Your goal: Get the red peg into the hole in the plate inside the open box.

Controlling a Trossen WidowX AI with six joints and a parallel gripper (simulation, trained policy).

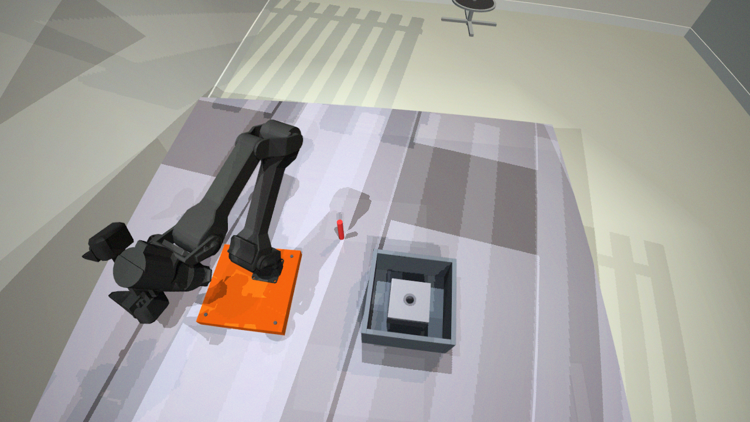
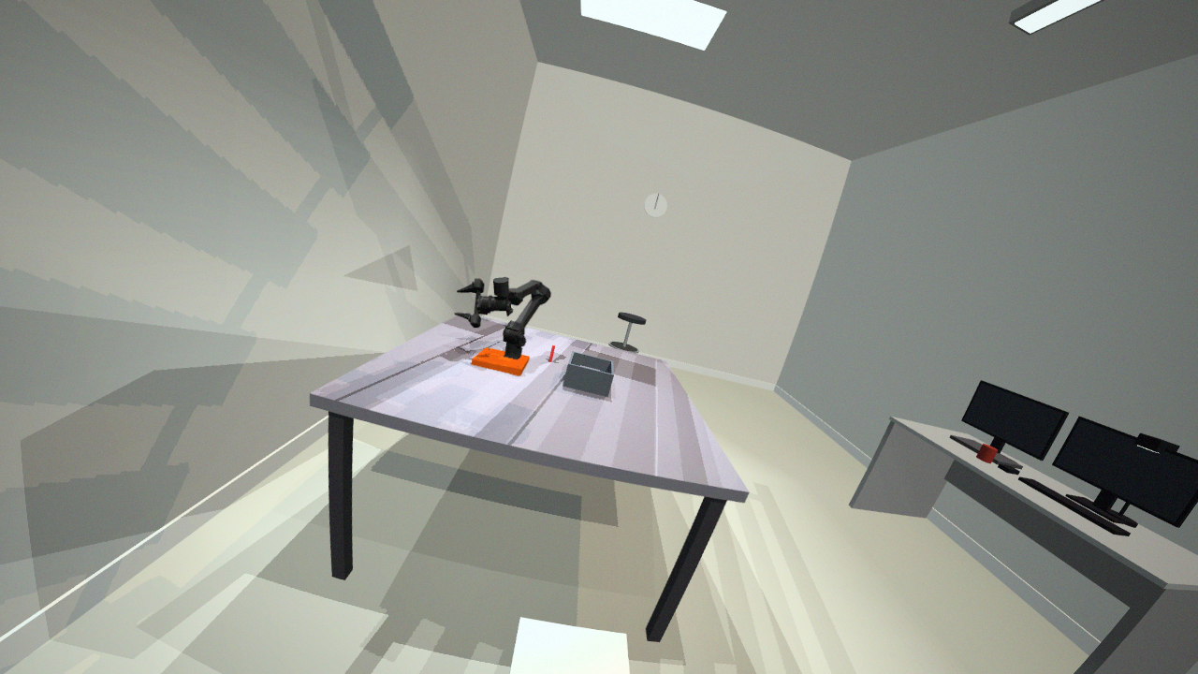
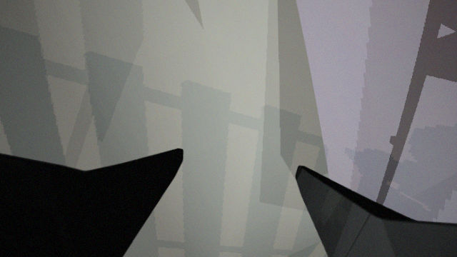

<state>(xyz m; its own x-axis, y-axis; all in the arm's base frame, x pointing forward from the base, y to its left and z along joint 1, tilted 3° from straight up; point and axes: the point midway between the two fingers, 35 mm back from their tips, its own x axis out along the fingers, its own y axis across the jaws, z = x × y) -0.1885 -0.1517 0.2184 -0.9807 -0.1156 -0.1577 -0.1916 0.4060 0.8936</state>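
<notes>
Now: the red peg 39 cm ahead of my gripper tip, 28 cm to the left of it and 19 cm below it. Round my gripper tip: grey box 58 cm ahead, 12 cm to the left, 20 cm below; plate 58 cm ahead, 12 cm to the left, 19 cm below.
</notes>
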